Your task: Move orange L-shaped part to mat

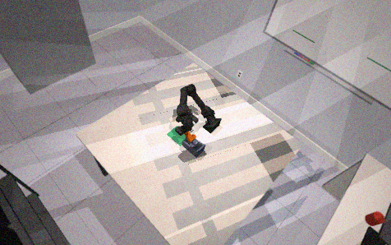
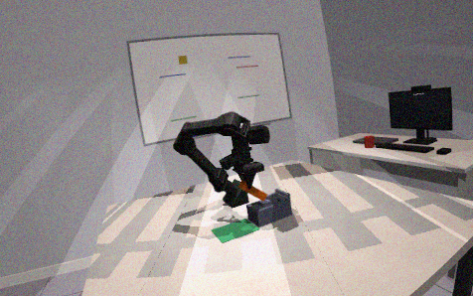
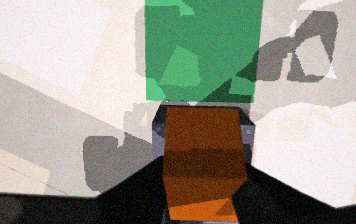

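My gripper tip is 170 mm above the green mat and 70 mm to the left of it. The rest, counted from my gripper tip: orange L-shaped part 30 mm to the left, 30 mm below, 20 mm behind.
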